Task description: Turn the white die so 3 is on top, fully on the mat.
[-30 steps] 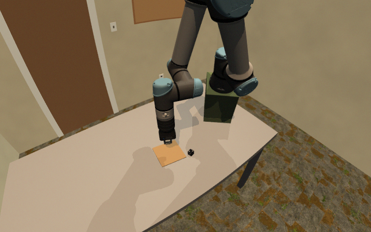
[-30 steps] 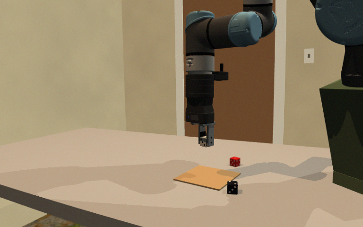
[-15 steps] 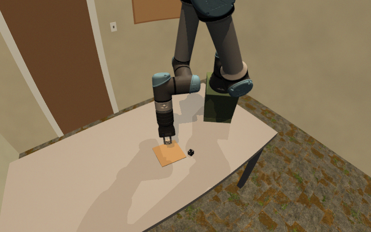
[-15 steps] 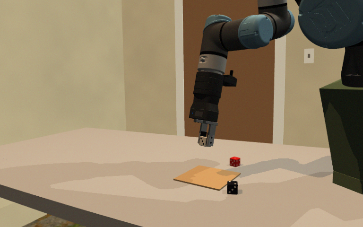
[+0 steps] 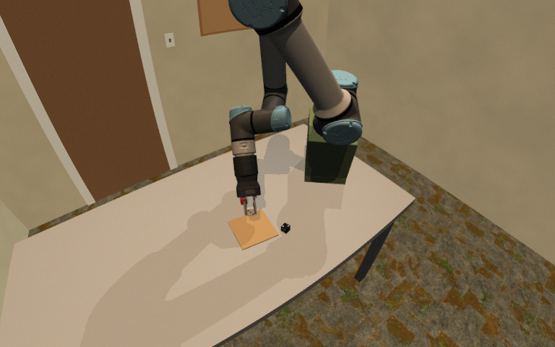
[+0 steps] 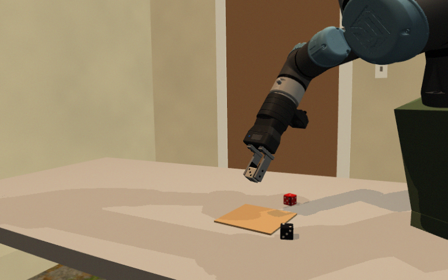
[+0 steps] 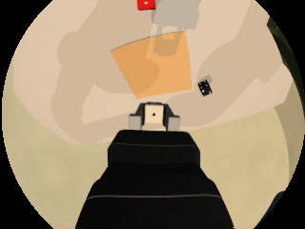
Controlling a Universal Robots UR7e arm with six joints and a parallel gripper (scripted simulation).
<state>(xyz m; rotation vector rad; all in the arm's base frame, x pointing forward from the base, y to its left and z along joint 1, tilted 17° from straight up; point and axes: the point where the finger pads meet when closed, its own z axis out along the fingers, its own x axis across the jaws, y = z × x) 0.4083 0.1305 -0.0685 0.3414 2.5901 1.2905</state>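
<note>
The white die lies 1 cm to the left of my hand and 1 cm below it. Also, from my hand: orange mat: 11 cm below; black die: 10 cm behind, 6 cm to the left, 10 cm below; red die: 2 cm behind, 14 cm to the right, 10 cm below.
</note>
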